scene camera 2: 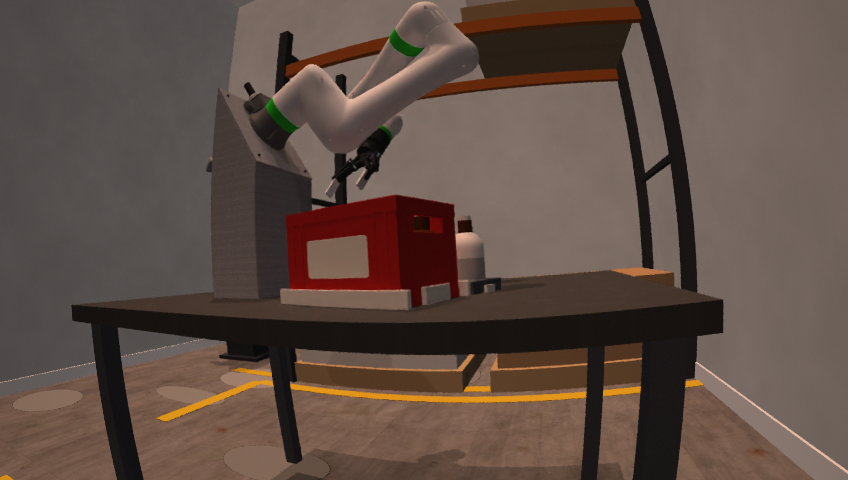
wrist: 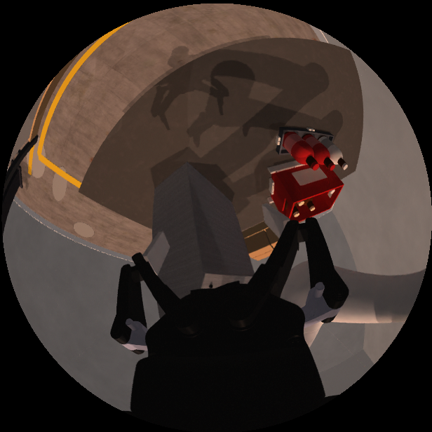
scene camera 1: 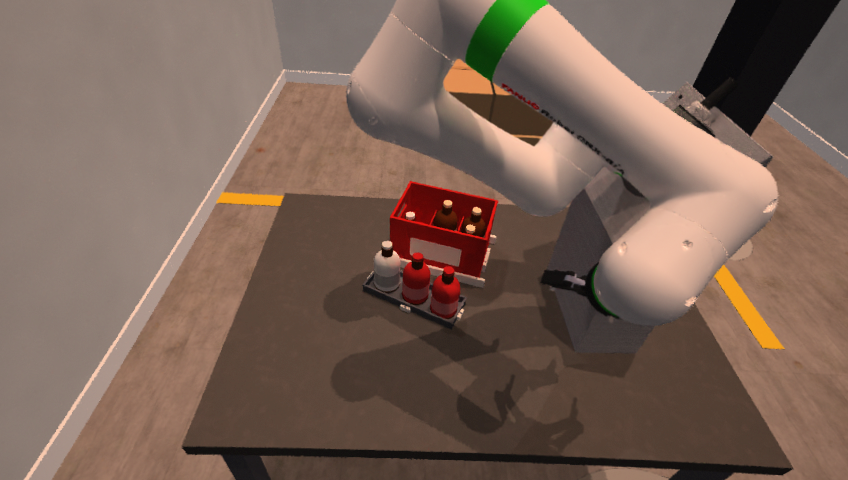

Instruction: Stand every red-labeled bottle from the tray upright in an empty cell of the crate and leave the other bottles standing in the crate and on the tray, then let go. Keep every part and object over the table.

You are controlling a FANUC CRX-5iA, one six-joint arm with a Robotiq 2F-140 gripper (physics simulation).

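Places are measured from the arm's base along level axes (x ahead, y left, z up), in centimetres.
Pixels of known places: gripper, fingertip midpoint: [scene camera 2: 342,191]; arm's base, origin of the base link: [scene camera 2: 265,132].
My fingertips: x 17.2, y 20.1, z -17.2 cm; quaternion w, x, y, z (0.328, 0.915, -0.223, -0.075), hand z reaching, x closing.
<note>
For each thing: its middle in the pictures, then the offset to it from my fingertips.
- white bottle, body centre: [scene camera 2: 466,252] [scene camera 1: 387,264] dx +39.1, dy -31.6, dz -21.6 cm
- red crate, body centre: [scene camera 2: 394,254] [scene camera 1: 435,248] dx +25.0, dy -37.0, dz -21.2 cm
Two red bottles with pinkish lower bands and red caps [scene camera 1: 415,282] [scene camera 1: 445,295] stand upright on the dark tray [scene camera 1: 450,321] [scene camera 2: 495,283]. They also show in the wrist view [wrist: 296,147] [wrist: 316,146]. A white bottle [scene camera 1: 386,271] [scene camera 2: 471,256] [wrist: 331,148] stands at the tray's other end. The red crate [scene camera 1: 471,256] [scene camera 2: 428,264] [wrist: 283,183] stands beside the tray. Several bottles are inside, among them brown ones [scene camera 1: 445,218] [scene camera 1: 475,222]; a pale cap [scene camera 1: 410,215] shows at the left. Its cell floors are mostly hidden. My gripper [scene camera 2: 346,185] [wrist: 213,226] is open and empty, high and apart from the bottles.
White brackets [scene camera 1: 465,278] [scene camera 2: 345,298] line the crate's base. The grey robot pedestal [scene camera 1: 601,321] [scene camera 2: 235,226] [wrist: 190,220] stands at the table's side, right of the crate in the first scene view. The table [scene camera 1: 267,368] [scene camera 2: 535,333] bears everything. My arm reaches above the crate side.
</note>
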